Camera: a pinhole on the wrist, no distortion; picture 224 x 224 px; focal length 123.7 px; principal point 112.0 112.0 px. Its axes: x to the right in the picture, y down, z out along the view. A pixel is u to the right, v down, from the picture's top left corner.
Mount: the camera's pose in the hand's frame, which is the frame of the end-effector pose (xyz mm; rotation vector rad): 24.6 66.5 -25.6 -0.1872 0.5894 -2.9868
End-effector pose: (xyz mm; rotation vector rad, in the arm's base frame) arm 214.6 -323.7 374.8 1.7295 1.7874 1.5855
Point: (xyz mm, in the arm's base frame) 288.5 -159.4 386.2
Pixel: 66 108
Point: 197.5 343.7 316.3
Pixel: 17 146
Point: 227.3 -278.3 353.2
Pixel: 138 182
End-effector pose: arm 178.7 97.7 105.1 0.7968 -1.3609 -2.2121
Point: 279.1 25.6 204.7
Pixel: behind the camera
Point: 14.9 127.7 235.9
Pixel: 92 43
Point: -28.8 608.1 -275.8
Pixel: 156 210
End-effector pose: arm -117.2 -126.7 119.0 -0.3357 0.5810 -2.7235
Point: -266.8 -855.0 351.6
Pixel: outside the picture
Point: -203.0 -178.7 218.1
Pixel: 54 152
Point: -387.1 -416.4 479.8
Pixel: 9 90
